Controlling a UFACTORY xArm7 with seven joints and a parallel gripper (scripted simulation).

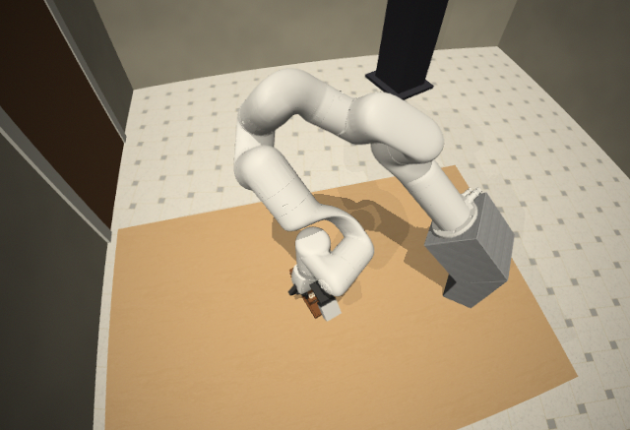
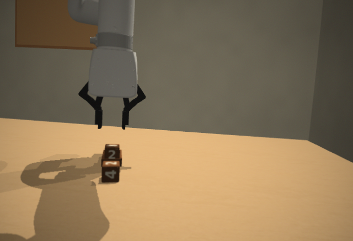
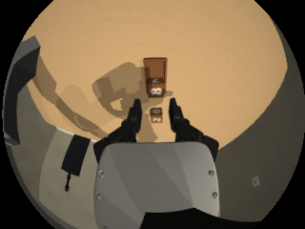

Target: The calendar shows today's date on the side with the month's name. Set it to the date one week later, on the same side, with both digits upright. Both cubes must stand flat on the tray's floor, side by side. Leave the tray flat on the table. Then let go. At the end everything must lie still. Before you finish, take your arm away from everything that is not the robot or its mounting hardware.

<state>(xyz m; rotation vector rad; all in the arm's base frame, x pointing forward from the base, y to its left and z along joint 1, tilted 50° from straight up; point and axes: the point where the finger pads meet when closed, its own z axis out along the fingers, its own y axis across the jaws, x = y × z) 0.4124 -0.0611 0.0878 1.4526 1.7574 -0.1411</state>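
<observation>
Right now my hand is 20 mm to the right of the brown tray and 90 mm above it.
</observation>
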